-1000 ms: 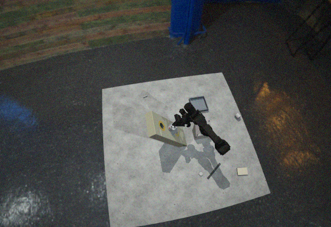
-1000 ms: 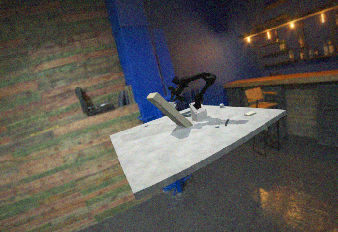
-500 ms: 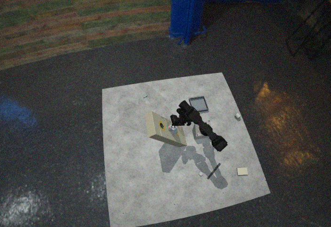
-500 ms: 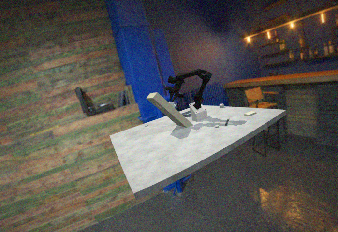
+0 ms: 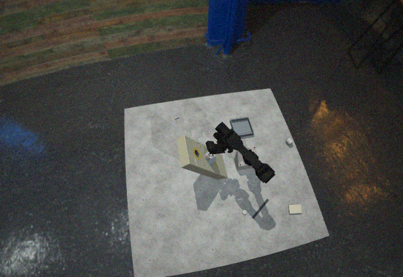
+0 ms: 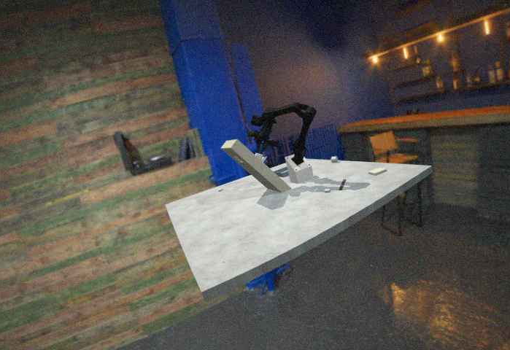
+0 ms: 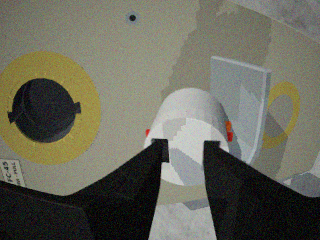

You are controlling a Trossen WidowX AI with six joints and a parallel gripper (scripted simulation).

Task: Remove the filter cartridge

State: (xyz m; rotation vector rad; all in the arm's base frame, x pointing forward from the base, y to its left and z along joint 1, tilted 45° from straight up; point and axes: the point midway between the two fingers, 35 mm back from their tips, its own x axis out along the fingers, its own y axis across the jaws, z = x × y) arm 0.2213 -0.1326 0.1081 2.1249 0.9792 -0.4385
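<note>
Right now the round filter cartridge is 2 cm below my gripper tip and 1 cm ahead of it. From my gripper tip the other things lie so: beige block 48 cm behind, 45 cm to the left, 25 cm below; small pin 48 cm to the right, 25 cm below, 13 cm ahead; tray 34 cm behind, 26 cm to the right, 24 cm below.
</note>
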